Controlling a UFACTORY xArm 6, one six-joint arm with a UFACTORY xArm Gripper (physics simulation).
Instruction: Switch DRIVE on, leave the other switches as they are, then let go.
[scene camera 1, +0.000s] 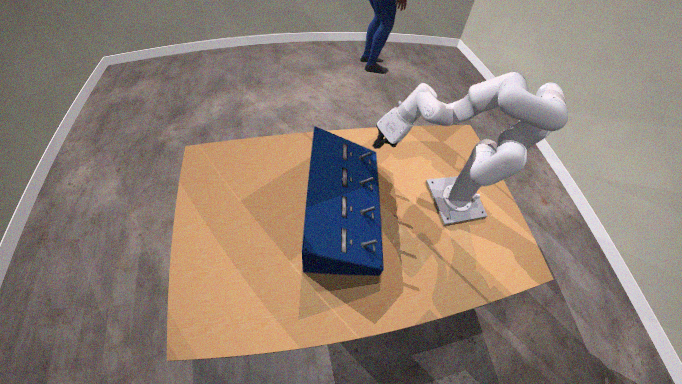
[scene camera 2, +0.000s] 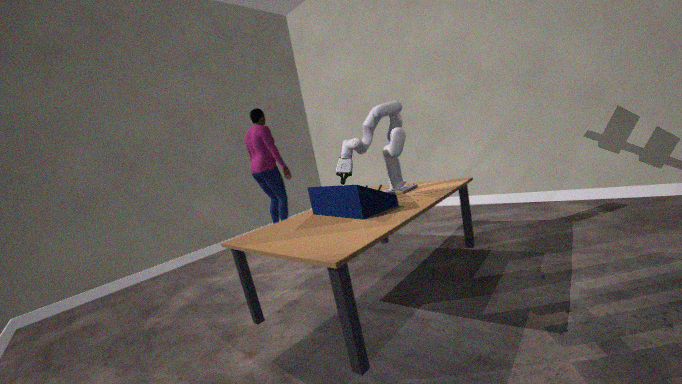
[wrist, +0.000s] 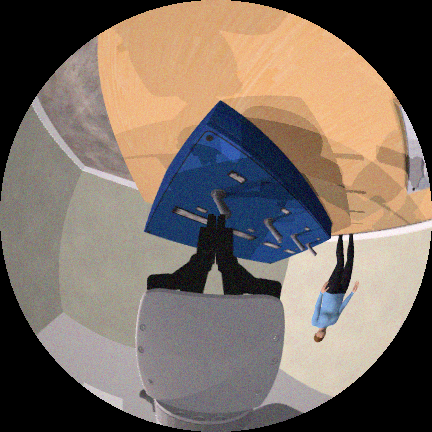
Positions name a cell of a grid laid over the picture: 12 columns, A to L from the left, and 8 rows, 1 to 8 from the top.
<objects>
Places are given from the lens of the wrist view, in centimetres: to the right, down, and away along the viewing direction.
my gripper (wrist: G5): 0, 1, 14
blue sloped switch panel (wrist: G3): 1, -7, 15
</objects>
